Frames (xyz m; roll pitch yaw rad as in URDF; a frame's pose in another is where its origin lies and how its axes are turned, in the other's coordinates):
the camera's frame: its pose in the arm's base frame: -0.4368 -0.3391 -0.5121 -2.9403 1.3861 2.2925
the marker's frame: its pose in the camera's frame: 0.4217 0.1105 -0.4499 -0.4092 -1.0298 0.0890
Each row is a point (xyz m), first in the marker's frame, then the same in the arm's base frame.
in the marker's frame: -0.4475 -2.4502 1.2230
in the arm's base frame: -1.7206 -1.6602 0.9277
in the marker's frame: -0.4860 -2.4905 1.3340
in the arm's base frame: -1.6955 -1.7024 1.0418
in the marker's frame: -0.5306 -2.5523 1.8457
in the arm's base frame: -1.4426 -1.8970 1.4489
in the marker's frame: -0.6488 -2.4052 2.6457
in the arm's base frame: -0.8991 -2.0040 2.0561
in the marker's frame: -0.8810 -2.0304 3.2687
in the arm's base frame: -0.3525 -1.8201 2.5561
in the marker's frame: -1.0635 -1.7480 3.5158
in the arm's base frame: -0.0796 -1.5980 2.7804
